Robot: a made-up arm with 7 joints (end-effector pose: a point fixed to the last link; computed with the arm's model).
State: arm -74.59 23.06 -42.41 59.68 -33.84 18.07 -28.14
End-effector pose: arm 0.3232 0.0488 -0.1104 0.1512 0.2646 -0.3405 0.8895
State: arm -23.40 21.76 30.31 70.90 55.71 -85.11 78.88
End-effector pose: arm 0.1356 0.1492 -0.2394 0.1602 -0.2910 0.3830 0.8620
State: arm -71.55 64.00 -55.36 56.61 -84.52 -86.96 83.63
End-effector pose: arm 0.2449 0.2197 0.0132 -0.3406 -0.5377 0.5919 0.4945
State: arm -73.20 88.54 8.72 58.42 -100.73 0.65 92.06
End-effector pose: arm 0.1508 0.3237 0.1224 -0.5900 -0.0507 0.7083 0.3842
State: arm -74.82 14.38 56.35 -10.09 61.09 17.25 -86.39
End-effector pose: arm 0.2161 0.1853 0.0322 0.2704 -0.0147 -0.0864 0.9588
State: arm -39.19 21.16 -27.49 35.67 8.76 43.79 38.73
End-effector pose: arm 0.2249 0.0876 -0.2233 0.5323 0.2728 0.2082 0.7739
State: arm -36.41 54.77 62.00 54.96 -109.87 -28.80 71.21
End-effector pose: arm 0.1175 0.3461 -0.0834 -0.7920 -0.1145 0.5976 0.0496
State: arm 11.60 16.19 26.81 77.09 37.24 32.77 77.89
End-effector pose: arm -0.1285 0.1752 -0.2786 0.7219 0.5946 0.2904 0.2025
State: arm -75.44 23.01 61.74 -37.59 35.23 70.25 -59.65
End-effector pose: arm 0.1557 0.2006 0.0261 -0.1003 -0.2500 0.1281 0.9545
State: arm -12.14 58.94 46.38 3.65 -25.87 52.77 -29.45
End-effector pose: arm 0.1296 0.2949 -0.0409 0.0438 0.2123 0.1174 0.9691
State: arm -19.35 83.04 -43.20 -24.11 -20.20 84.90 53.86
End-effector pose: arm 0.1194 0.2108 -0.1206 0.8019 0.2935 0.2290 0.4672
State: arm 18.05 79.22 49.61 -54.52 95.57 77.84 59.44
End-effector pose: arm 0.0456 0.1600 0.0640 -0.3595 0.5764 -0.7028 0.2113
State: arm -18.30 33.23 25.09 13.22 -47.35 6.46 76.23
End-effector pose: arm 0.1782 0.2217 -0.1422 -0.1444 0.0892 0.7411 0.6496
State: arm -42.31 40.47 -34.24 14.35 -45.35 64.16 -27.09
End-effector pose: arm 0.2174 0.1064 -0.1800 0.0199 0.5874 -0.3497 0.7296
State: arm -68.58 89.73 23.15 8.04 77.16 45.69 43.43
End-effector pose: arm 0.0795 0.2363 0.1824 -0.4250 0.2507 -0.8644 0.0972
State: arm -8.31 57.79 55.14 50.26 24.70 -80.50 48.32
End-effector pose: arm 0.0887 0.3031 -0.0648 0.4579 -0.4917 0.3864 0.6318
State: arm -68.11 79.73 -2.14 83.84 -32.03 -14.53 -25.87
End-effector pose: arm 0.1707 0.3425 0.0348 0.1695 -0.0568 0.2899 0.9402
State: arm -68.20 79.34 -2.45 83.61 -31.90 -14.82 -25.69
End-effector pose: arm 0.1729 0.3414 0.0342 0.1726 -0.0572 0.2866 0.9406
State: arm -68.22 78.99 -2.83 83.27 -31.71 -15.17 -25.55
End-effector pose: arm 0.1751 0.3401 0.0337 0.1778 -0.0572 0.2824 0.9409
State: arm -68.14 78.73 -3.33 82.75 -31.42 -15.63 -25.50
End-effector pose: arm 0.1771 0.3389 0.0338 0.1864 -0.0569 0.2766 0.9410
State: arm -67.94 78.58 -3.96 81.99 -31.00 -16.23 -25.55
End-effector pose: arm 0.1790 0.3375 0.0343 0.1991 -0.0564 0.2687 0.9407
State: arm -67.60 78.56 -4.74 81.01 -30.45 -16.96 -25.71
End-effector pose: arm 0.1808 0.3360 0.0354 0.2161 -0.0550 0.2588 0.9398
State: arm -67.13 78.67 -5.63 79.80 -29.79 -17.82 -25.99
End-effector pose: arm 0.1823 0.3344 0.0369 0.2368 -0.0533 0.2465 0.9382
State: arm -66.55 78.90 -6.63 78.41 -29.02 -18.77 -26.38
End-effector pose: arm 0.1838 0.3326 0.0387 0.2605 -0.0507 0.2321 0.9358
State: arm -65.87 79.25 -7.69 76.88 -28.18 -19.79 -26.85
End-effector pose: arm 0.1850 0.3308 0.0408 0.2863 -0.0474 0.2160 0.9323
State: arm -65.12 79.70 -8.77 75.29 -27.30 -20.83 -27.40
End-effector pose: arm 0.1860 0.3289 0.0428 0.3129 -0.0432 0.1986 0.9278
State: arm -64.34 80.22 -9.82 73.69 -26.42 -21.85 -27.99
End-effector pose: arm 0.1869 0.3269 0.0448 0.3391 -0.0384 0.1807 0.9224
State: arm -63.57 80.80 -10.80 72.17 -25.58 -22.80 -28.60
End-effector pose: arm 0.1874 0.3251 0.0467 0.3637 -0.0330 0.1632 0.9165
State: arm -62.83 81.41 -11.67 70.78 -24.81 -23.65 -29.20
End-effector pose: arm 0.1876 0.3234 0.0484 0.3859 -0.0274 0.1470 0.9103
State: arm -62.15 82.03 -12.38 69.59 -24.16 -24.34 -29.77
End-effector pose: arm 0.1875 0.3222 0.0500 0.4047 -0.0218 0.1330 0.9045
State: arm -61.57 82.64 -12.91 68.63 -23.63 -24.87 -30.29
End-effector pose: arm 0.1870 0.3213 0.0516 0.4199 -0.0166 0.1220 0.8992
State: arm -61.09 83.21 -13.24 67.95 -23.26 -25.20 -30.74
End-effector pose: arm 0.1861 0.3209 0.0530 0.4309 -0.0120 0.1144 0.8950
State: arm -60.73 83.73 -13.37 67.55 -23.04 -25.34 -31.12
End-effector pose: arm 0.1848 0.3211 0.0544 0.4379 -0.0081 0.1105 0.8922
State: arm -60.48 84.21 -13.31 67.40 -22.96 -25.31 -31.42
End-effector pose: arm 0.1832 0.3217 0.0558 0.4414 -0.0053 0.1100 0.8905
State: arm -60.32 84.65 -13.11 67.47 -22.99 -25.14 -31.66
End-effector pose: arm 0.1813 0.3227 0.0572 0.4419 -0.0032 0.1124 0.8900
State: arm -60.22 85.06 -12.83 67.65 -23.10 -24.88 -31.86
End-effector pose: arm 0.1793 0.3239 0.0585 0.4407 -0.0017 0.1163 0.8901
